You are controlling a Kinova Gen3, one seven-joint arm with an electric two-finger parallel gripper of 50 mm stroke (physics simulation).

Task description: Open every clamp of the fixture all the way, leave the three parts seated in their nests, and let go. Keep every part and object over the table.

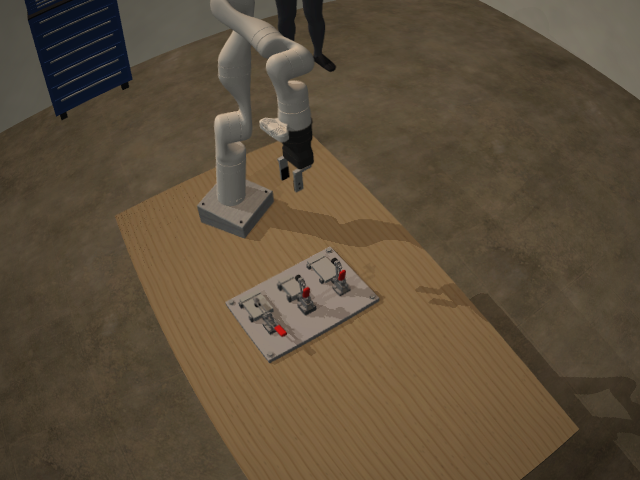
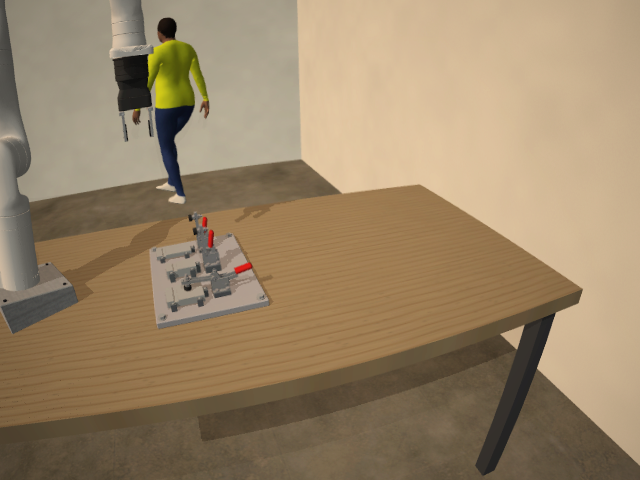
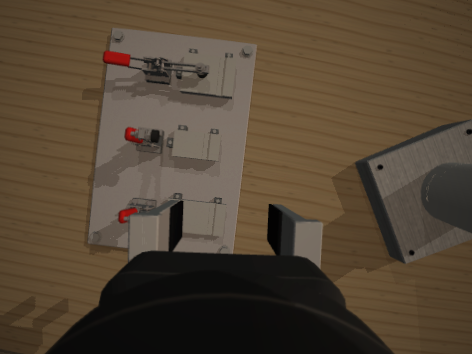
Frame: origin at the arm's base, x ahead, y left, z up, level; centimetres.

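Seen in the pictures: gripper, between the fingertips: (image 1: 291,184) (image 2: 139,138) (image 3: 225,220); arm's base, origin of its link: (image 1: 231,195) (image 2: 21,282) (image 3: 450,192).
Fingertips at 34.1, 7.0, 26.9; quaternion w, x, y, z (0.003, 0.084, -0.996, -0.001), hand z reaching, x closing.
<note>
Pixels of each thing's top centre, then the offset from my fingertips to it, as dx, dy, dz. "pt": a spot on its surface instead. Level surfaces: height alone.
- fixture plate, centre of its top: (image 3: 171,143) (image 2: 199,271) (image 1: 300,301) +9.8, -5.3, -31.6
- clamp with the low red handle, a spot on its surface: (image 3: 117,58) (image 2: 241,266) (image 1: 280,329) pt +19.0, -15.4, -26.5
- middle clamp's red handle, a spot on its surface: (image 3: 131,135) (image 2: 207,227) (image 1: 305,284) pt +13.0, -4.7, -21.3
- third clamp's red handle, centre of its top: (image 3: 121,217) (image 2: 204,217) (image 1: 342,271) +12.7, +6.0, -23.1
- middle part, centre of its top: (image 3: 196,145) (image 2: 180,264) (image 1: 291,284) +5.5, -5.7, -29.0
- third part, centre of its top: (image 3: 195,217) (image 2: 173,249) (image 1: 323,266) +3.5, +5.1, -30.0
- table, height of its surface: dz -33.1
The fixture plate (image 1: 316,330) (image 2: 237,300) (image 3: 125,107) lies on the table. The clamp with the low red handle (image 1: 280,330) (image 2: 242,268) (image 3: 117,58) has its arm lying across its part (image 1: 264,307) (image 3: 215,85). The middle clamp's red handle (image 1: 306,292) (image 2: 210,238) (image 3: 131,135) and the third clamp's red handle (image 1: 342,275) (image 2: 204,222) (image 3: 128,216) stand up, their arms raised off the middle part (image 1: 289,288) (image 3: 190,145) and the third part (image 1: 323,269) (image 3: 202,217). All three parts sit in their nests. My gripper (image 1: 291,181) (image 2: 138,136) (image 3: 225,220) is open and empty, high above the table.
The arm's base block (image 1: 222,219) (image 2: 41,304) (image 3: 385,200) stands on the table (image 1: 382,372) (image 2: 387,258) beside the fixture. A person (image 2: 174,77) stands beyond the table. A blue drawer cabinet (image 1: 80,51) is at the back left.
</note>
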